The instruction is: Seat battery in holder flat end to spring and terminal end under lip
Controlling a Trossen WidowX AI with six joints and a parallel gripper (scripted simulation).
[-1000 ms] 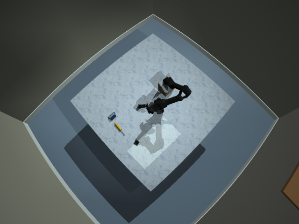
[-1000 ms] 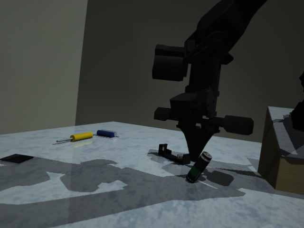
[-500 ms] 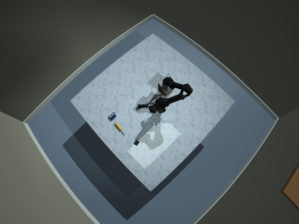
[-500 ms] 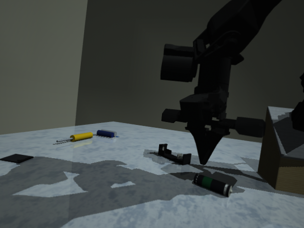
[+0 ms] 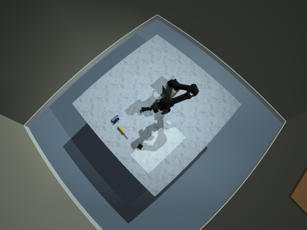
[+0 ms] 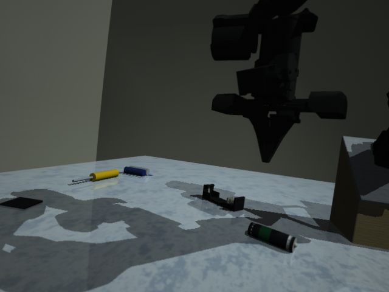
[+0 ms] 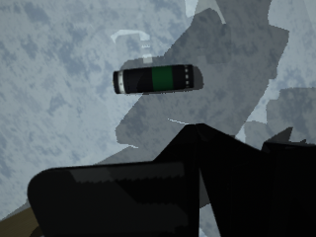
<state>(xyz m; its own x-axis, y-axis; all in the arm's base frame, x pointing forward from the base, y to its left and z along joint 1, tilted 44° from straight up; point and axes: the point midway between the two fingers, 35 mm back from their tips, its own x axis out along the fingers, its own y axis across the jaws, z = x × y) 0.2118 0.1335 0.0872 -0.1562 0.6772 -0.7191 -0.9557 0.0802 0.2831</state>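
The battery lies 20 mm behind my gripper tip, 10 mm to the left of it and 110 mm below it. The rest, counted from my gripper tip: yellow-handled screwdriver 420 mm ahead, 60 mm to the right, 110 mm below.
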